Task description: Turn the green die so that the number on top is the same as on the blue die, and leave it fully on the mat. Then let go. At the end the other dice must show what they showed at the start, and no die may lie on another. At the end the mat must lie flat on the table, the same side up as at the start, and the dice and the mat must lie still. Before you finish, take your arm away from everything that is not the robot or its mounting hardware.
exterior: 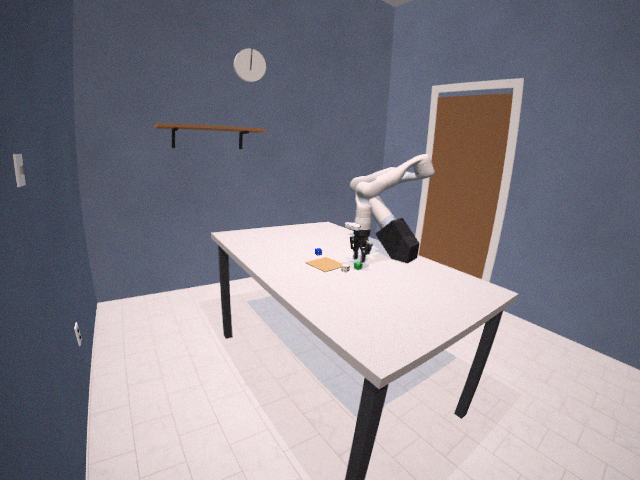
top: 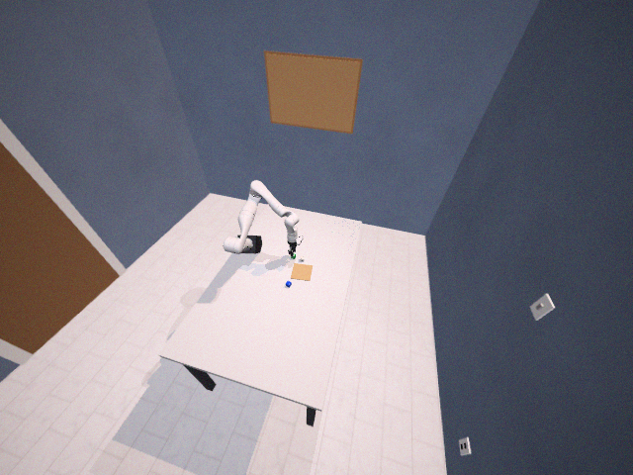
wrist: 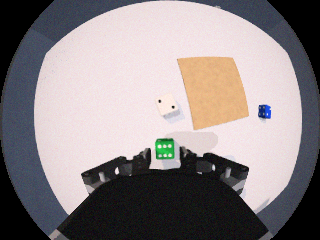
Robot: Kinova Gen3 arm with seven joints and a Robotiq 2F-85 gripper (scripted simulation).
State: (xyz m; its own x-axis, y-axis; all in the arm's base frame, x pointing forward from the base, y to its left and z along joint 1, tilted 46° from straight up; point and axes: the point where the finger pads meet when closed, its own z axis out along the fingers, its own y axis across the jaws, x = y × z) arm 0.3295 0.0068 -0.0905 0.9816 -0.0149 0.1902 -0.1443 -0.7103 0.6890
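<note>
My hand is 40 mm above the green die. The rest, counted from my hand: white die 70 mm ahead, 20 mm to the right, 40 mm below; blue die 20 mm ahead, 260 mm to the right, 40 mm below; tan mat 90 mm ahead, 130 mm to the right, 60 mm below.
</note>
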